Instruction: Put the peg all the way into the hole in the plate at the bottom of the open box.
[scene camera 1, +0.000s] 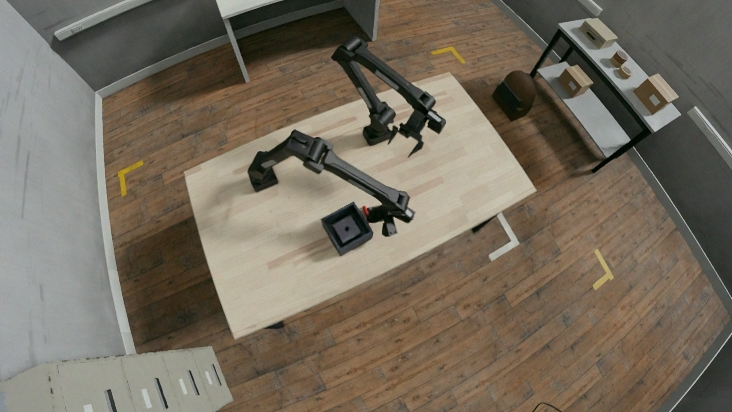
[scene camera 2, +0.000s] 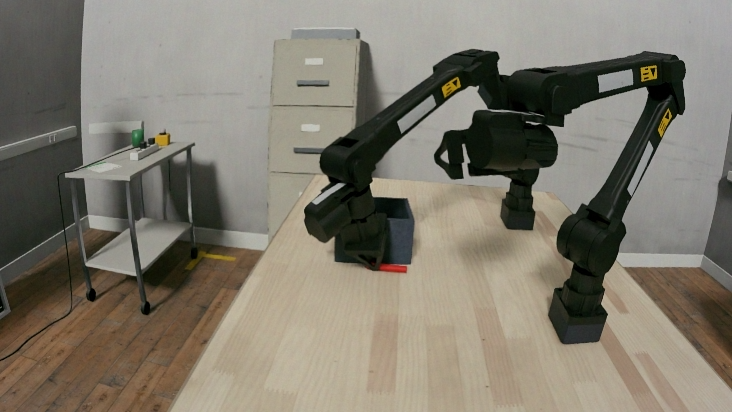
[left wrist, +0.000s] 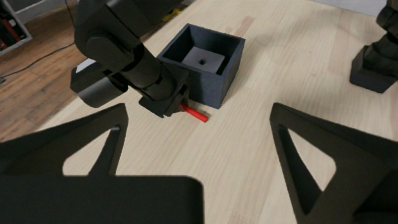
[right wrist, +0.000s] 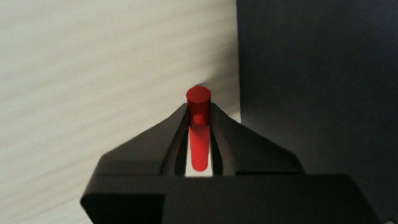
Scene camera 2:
left gripper: 460, 156
right gripper: 375, 267
dark blue box: 400, 222
arm base: 567, 334
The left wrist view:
left gripper: 199, 110
right gripper: 184, 107
dark blue box: 207, 88
grey plate: 205, 60
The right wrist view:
right gripper: 199, 111
dark blue box: 313, 84
red peg: 198, 98
